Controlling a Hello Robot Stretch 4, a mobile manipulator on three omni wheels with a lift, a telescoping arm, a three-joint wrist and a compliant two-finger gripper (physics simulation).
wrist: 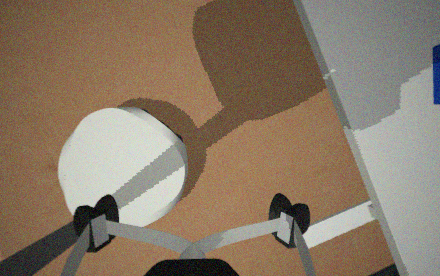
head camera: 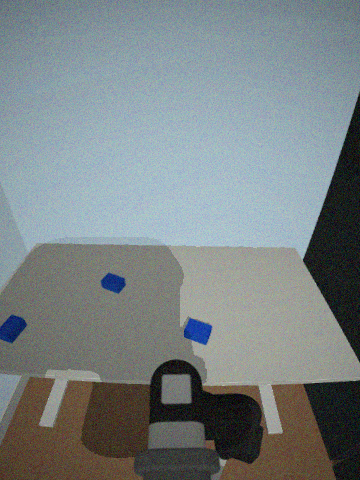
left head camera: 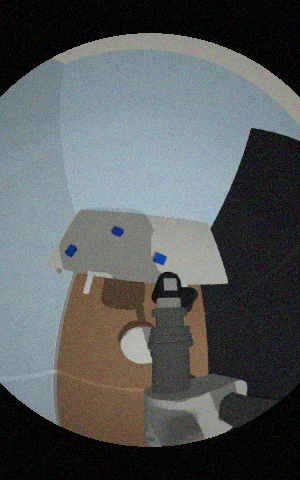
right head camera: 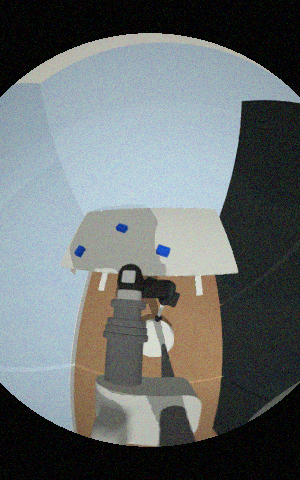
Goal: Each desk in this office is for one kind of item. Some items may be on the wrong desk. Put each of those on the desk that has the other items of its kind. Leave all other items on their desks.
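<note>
Three blue blocks lie apart on a pale desk. One block is towards the back, one at the left, and one nearer the front edge, right of the middle. A part of a blue block shows at the right edge of the wrist view. My gripper is open, with no item between its fingertips. It is over the floor in front of the desk. In the head view its fingers are hidden.
A round white object is on the brown floor below the gripper. White desk legs stand under the front edge. A pale blue wall rises behind the desk, and a dark surface is at the right.
</note>
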